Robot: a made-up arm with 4 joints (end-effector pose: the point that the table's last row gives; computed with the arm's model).
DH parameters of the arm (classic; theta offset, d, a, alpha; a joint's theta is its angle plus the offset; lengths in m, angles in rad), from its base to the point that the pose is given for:
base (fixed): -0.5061 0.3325 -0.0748 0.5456
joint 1: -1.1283 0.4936 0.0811 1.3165
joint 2: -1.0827 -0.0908 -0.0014 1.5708
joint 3: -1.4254 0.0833 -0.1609 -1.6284
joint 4: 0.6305 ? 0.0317 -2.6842
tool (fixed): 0.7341 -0.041 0 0
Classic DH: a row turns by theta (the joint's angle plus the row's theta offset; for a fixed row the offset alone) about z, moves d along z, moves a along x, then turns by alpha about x.
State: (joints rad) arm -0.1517 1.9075 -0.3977 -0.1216
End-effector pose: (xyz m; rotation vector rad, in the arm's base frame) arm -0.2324 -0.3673 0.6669 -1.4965 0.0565 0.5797
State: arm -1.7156 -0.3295 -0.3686 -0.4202
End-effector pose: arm -0.1650 -0.1052 0.6920 0.6253 -0.1918 -1.2405
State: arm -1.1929 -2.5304 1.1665 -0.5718
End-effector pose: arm -0.3966 -0.2544 0.7010 2.5152 -1.5049 0.7980
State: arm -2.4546 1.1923 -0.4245 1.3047
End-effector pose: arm -0.2643 -0.0135 0.8008 -1.3612 1.1111 -1.6274
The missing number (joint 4, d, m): 0.0294
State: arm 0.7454 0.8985 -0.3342 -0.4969
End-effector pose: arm -0.0999 -0.2773 0.6176 -0.8470 -0.4938 1.2603
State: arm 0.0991 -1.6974 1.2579 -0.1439
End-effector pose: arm -0.1697 -0.3799 0.7875 1.8286 0.9728 1.0704
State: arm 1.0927 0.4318 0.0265 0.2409
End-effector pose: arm -0.1385 -0.2423 0.6652 -0.3221 -0.7650 0.8141
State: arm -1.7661 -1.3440 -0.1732 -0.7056
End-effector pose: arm -0.1588 -0.1912 0.8067 1.0906 -1.1983 -1.2792
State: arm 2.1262 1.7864 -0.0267 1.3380
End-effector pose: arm -0.0396 -0.1996 0.8081 0.2309 -3.0282 0.4511
